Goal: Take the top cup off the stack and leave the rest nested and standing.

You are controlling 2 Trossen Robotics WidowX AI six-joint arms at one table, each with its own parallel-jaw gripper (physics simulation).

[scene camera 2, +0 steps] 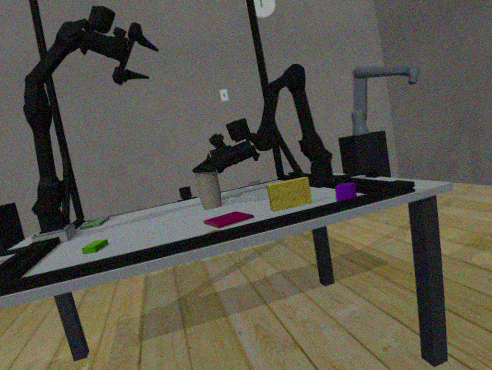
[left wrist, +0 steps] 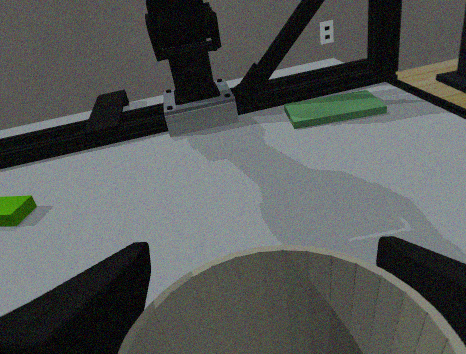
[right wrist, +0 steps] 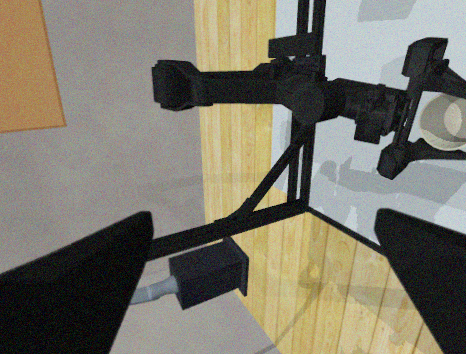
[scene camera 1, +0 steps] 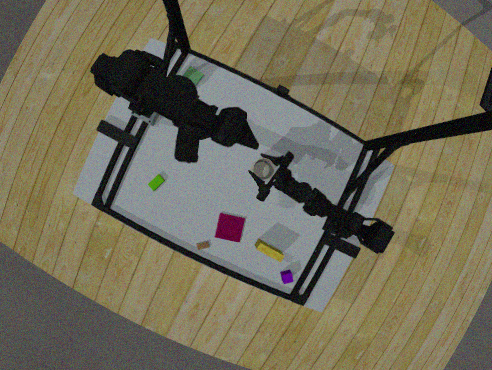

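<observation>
The pale grey-beige cup stack stands upright near the middle of the table; the seams between its nested cups do not show. The open mouth of the top cup fills the bottom of the left wrist view. My left gripper is at the rim, its fingers on opposite sides and against the cup wall, shut on the top cup. My right gripper is open and empty, high above the table, up and left of the stack in scene camera 2.
A magenta square, a yellow block, a purple cube and a tan piece lie near one long edge. A lime block and a flat green block lie farther left.
</observation>
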